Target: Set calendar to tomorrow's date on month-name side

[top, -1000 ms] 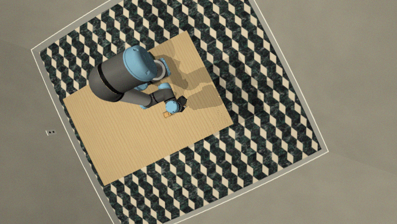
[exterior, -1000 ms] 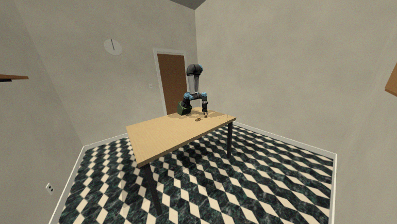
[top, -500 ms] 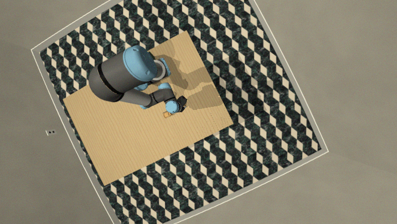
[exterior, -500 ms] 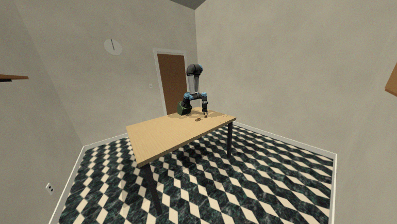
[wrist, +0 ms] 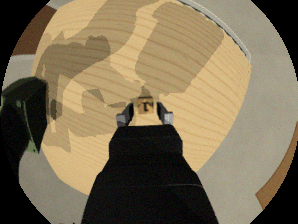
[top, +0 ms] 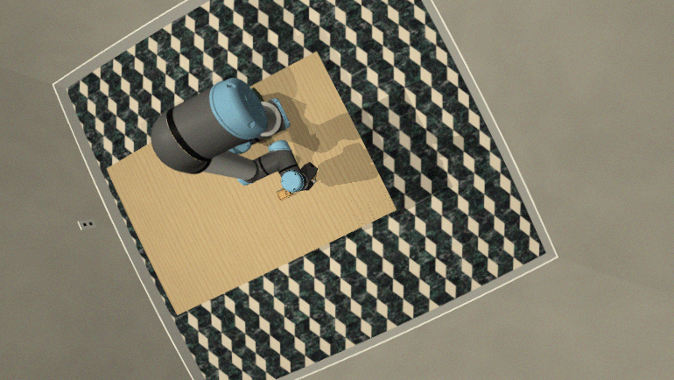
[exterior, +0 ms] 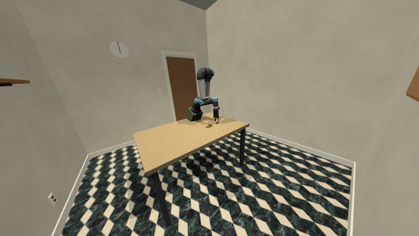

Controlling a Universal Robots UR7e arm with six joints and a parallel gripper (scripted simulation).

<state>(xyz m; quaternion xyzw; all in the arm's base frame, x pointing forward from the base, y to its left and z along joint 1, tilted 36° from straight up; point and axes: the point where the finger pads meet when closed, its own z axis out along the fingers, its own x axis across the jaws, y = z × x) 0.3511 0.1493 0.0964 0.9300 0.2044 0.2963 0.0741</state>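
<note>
Right now my hand is 40 mm above the wooden cube. The rest, counted from my hand: wooden tray: 160 mm to the right, 50 mm below, 10 mm ahead.
</note>
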